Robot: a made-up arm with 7 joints.
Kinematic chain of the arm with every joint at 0, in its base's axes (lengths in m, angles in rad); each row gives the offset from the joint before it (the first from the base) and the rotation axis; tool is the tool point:
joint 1: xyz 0 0 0.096 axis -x
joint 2: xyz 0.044 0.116 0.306 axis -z
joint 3: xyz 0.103 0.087 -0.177 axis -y
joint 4: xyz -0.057 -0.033 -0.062 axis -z
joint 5: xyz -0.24 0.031 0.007 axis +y
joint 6: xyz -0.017 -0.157 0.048 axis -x
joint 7: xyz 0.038 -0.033 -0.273 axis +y
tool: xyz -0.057 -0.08 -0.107
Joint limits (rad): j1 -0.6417..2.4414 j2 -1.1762..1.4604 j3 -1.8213..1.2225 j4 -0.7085..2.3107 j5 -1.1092..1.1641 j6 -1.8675..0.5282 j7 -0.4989..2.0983
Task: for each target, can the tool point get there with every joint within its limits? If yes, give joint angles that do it. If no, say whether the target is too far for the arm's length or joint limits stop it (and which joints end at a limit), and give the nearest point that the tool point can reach.
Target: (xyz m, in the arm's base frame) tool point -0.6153 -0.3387 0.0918
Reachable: no: joint limits stop it (at a limit: joint 1, joint 2, joint 5) | nearest point -0.5545 -0.3163 0.0744 | short by 0.067 m
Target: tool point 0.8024 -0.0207 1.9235
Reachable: no: too far | nearest point 0.3397 -0.0070 0.9254 | short by 1.100 m
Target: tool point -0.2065 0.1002 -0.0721
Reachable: yes | joints 0.0034 0.2154 -0.2288 -0.2901 -0.2729 -0.5182 0.5187
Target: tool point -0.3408 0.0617 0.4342
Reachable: yes | joints -0.1471 -0.3386 -1.1765 0.7902 -0.2303 -0.2167 0.6891
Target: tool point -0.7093 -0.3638 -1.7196
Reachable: no: too far | nearest point -0.2409 -0.1213 -0.7219 | short by 1.129 m
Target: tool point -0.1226 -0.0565 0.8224
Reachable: yes | joints -0.3317 0.3056 -1.5280 0.2229 0.7452 -0.2217 0.2470
